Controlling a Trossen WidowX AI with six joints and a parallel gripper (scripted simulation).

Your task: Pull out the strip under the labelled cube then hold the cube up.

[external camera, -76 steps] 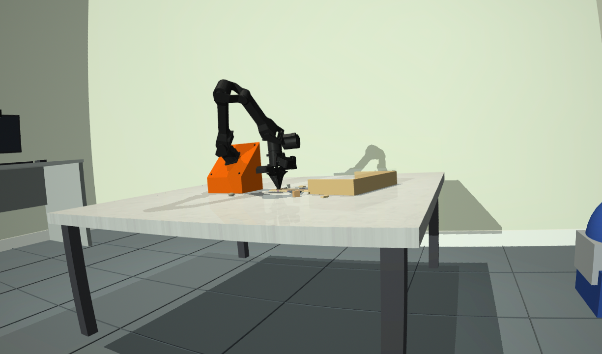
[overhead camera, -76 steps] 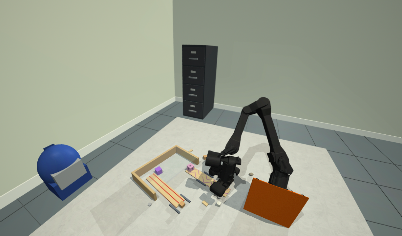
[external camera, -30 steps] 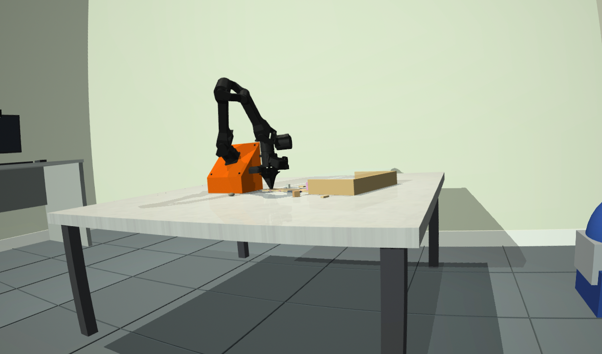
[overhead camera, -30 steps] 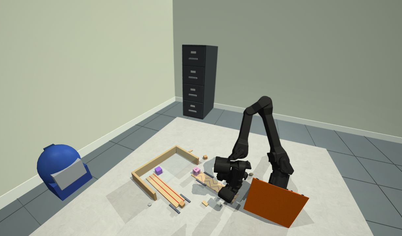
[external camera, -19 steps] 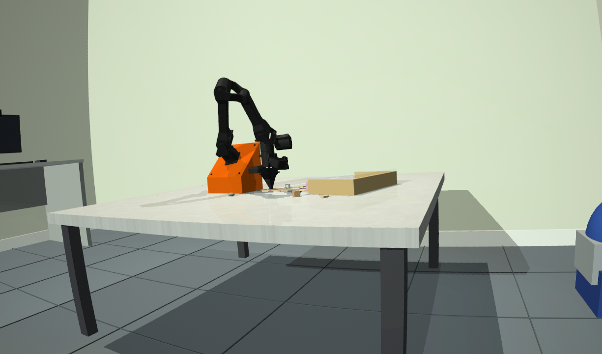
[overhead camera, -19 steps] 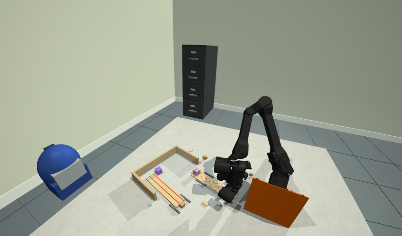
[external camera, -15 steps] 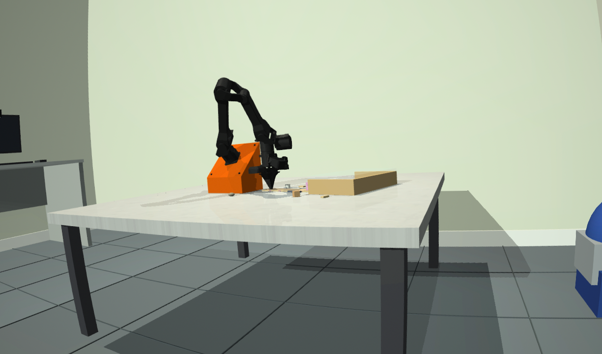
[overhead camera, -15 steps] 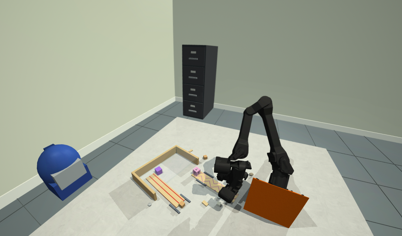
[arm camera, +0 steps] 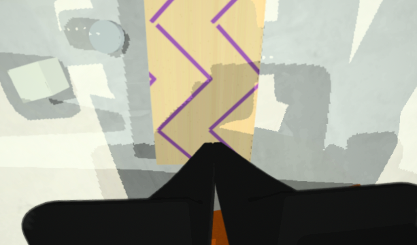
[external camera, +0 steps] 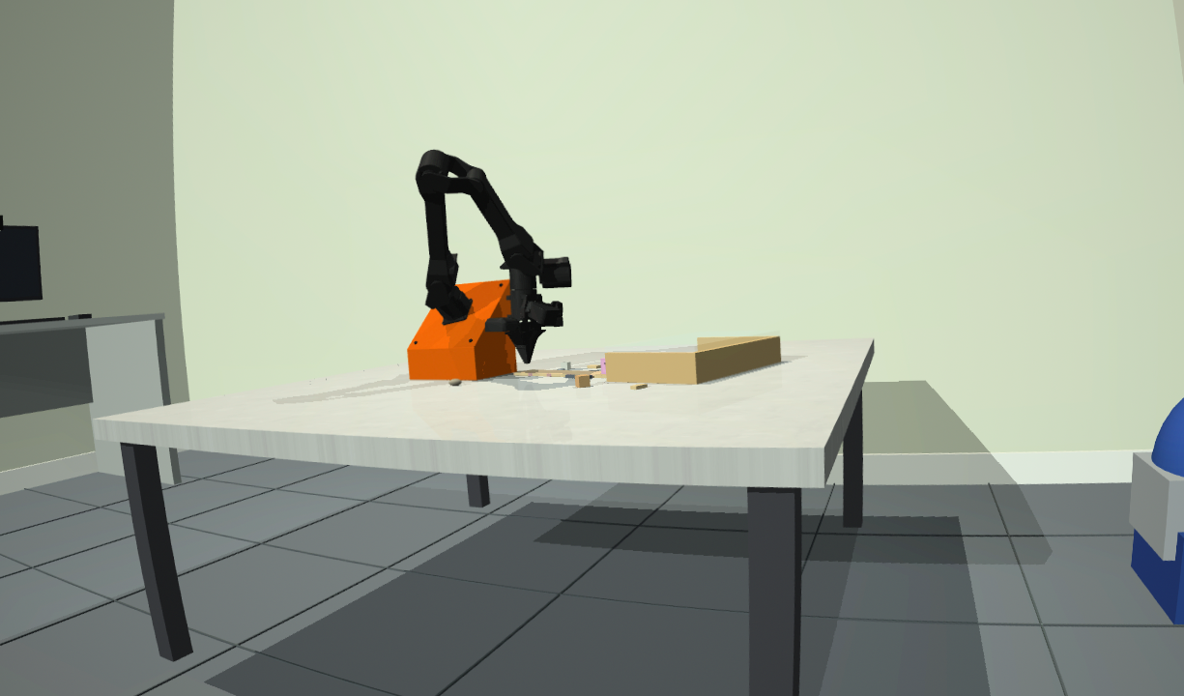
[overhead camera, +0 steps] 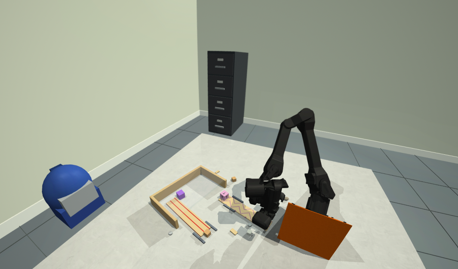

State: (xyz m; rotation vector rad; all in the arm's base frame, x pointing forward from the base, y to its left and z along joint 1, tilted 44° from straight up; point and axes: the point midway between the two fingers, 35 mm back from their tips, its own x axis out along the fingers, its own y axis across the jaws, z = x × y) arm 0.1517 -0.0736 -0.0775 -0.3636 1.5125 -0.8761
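My gripper tip is 11 cm short of the zigzag strip, 3 cm to the left of it and 2 cm above it. The rest, counted from my gripper tip: labelled cube 22 cm ahead, 7 cm to the right.
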